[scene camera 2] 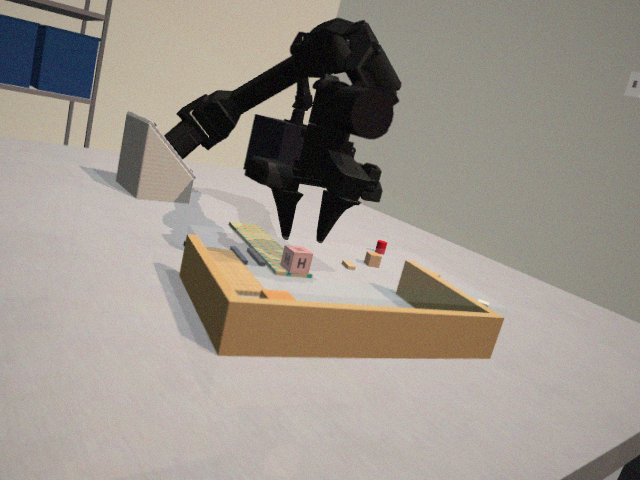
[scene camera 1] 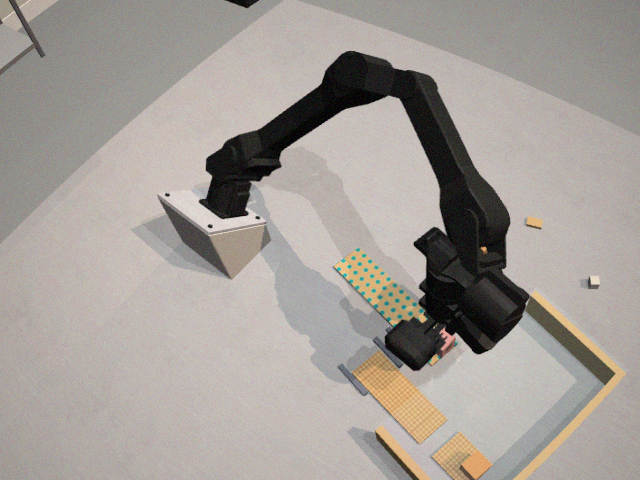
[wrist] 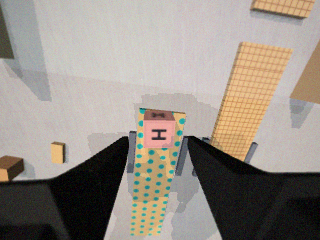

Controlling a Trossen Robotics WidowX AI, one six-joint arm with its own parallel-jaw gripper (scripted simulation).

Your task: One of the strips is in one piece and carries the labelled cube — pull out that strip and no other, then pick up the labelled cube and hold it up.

My gripper shows in scene camera 2, in scene camera 1 [443, 334] and in the wrist view. The same spot on my gripper: [scene camera 2: 286, 199] is [wrist: 266, 171].
